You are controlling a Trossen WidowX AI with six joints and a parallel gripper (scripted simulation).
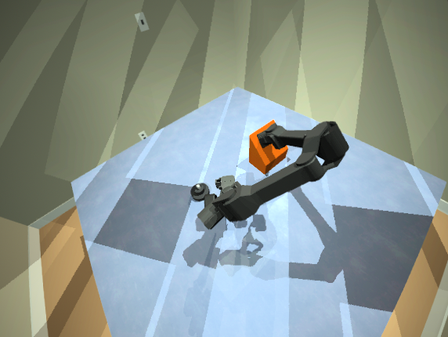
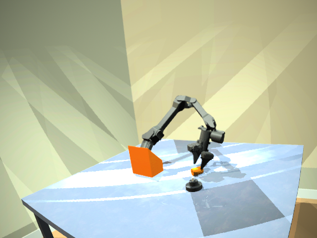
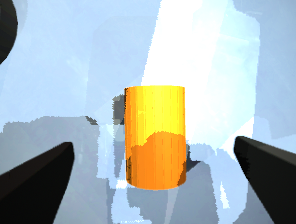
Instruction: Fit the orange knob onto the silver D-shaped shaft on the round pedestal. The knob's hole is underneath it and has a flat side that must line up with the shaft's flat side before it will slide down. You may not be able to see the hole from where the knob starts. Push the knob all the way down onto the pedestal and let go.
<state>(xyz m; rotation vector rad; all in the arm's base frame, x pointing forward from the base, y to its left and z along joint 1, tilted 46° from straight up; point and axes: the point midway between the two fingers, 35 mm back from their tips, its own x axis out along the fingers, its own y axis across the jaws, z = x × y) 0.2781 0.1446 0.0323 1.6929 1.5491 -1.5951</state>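
My gripper tip is 10 mm to the right of the orange knob and 20 mm above it. Also, from my gripper tip: round pedestal (70 mm ahead, 150 mm to the right, 10 mm below).
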